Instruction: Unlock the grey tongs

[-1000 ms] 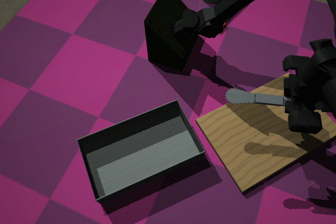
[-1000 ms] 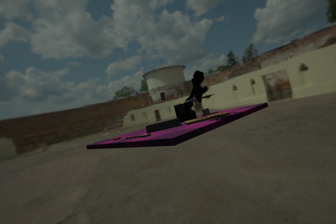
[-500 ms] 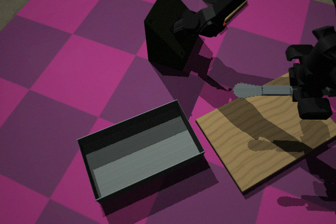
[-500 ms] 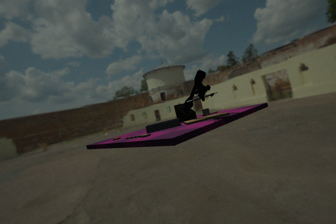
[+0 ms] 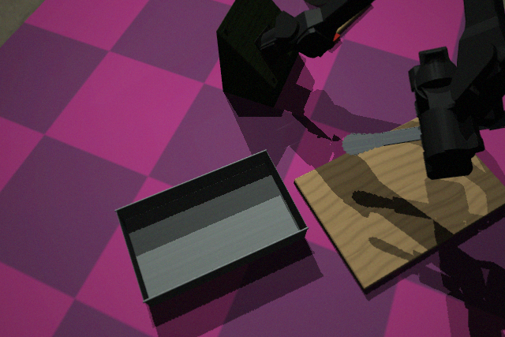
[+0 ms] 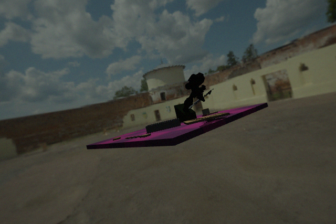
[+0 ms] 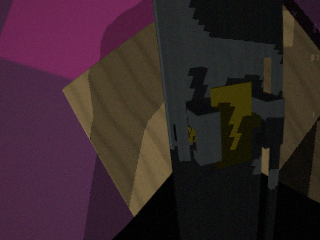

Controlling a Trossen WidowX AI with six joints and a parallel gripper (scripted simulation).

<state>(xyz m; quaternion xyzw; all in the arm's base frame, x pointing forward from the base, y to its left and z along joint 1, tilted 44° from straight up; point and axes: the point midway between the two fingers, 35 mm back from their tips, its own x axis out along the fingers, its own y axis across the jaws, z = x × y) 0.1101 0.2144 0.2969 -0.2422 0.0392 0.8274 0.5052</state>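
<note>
Now: the yellow lock piece 2 cm to the left of my gripper tip and 5 cm above it. Round my gripper tip: roasting tin 28 cm ahead, 30 cm to the right, 12 cm below; wooden board 4 cm ahead, 14 cm below.
</note>
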